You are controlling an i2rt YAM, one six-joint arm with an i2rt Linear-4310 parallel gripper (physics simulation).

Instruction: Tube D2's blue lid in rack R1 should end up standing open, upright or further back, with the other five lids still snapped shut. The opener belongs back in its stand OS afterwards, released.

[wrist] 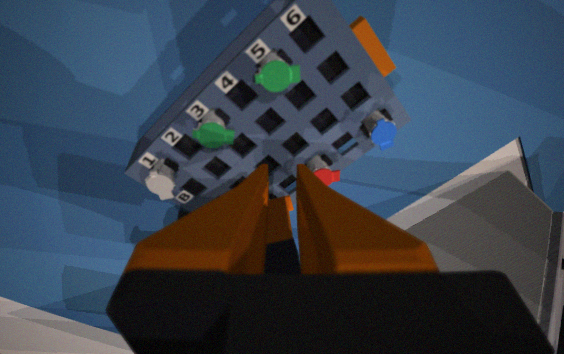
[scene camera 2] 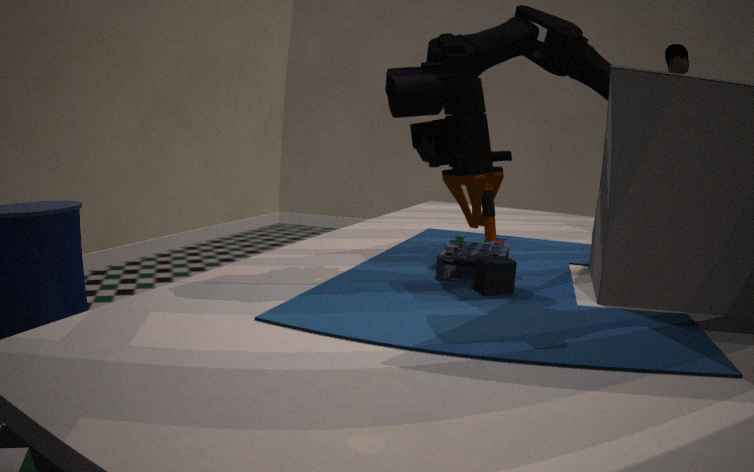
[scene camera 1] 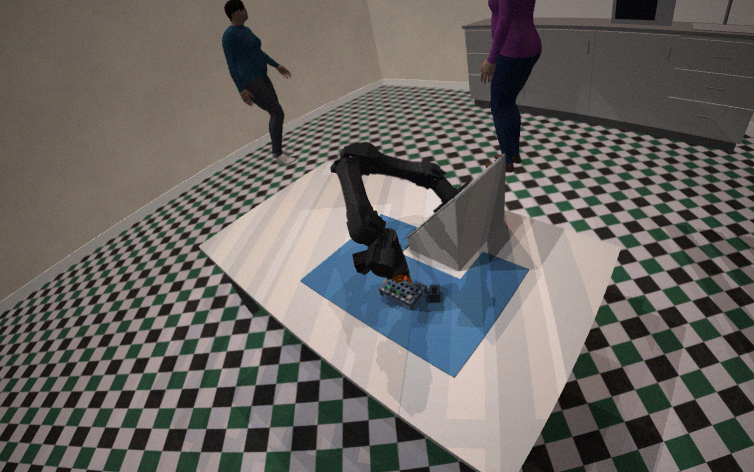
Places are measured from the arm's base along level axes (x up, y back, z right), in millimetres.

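Pixels of known places: gripper, fingertip midpoint: (wrist: 282, 176) (scene camera 2: 477, 226) (scene camera 1: 399, 280); arm's base at its link origin: (scene camera 2: 700, 191) (scene camera 1: 451, 198).
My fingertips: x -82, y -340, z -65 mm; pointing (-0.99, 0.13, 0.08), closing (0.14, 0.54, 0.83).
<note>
For each thing: its top centre in the pictures, then the offset to it from my fingertips. Level surfaces: height alone.
- grey rack R1 at its top centre: (wrist: 277, 154) (scene camera 2: 477, 240) (scene camera 1: 401, 284) dx -19, dy +1, dz -1 mm
- blue mat at its surface level: dx -61 mm
- white lid at its top centre: (wrist: 160, 185) dx -19, dy -20, dz -56 mm
- red lid at its top centre: (wrist: 321, 179) dx -19, dy +29, dz +9 mm
- blue lid at its top centre: (wrist: 384, 134) dx -19, dy +24, dz +47 mm
- opener at its top centre: (scene camera 2: 490, 180) dx +65, dy +18, dz -18 mm
The grey rack R1 (scene camera 1: 413, 300) (scene camera 2: 456, 266) (wrist: 330, 92) stands on the blue mat (scene camera 1: 445, 328) (scene camera 2: 366, 300). The wrist view shows a white lid (wrist: 159, 182), two green lids (wrist: 212, 135) (wrist: 277, 75), a red lid (wrist: 324, 175) and a blue lid (wrist: 384, 131) at the far corner, all lying flat. My gripper (scene camera 1: 400, 277) (scene camera 2: 483, 225) (wrist: 282, 176) is shut on the opener (scene camera 2: 487, 203) (wrist: 278, 218), a black handle with an orange tip. The tip points down at the rack's near row, beside the red lid. The D2 spot is hidden behind my fingers. The dark stand OS (scene camera 1: 434, 292) (scene camera 2: 494, 276) beside the rack is empty.
A grey slanted panel (scene camera 1: 464, 220) (scene camera 2: 602, 234) stands just behind the mat. Two people (scene camera 1: 253, 80) (scene camera 1: 511, 70) stand on the checkered floor beyond the white platform (scene camera 1: 281, 243). A grey cabinet (scene camera 1: 576, 61) is at the back right.
</note>
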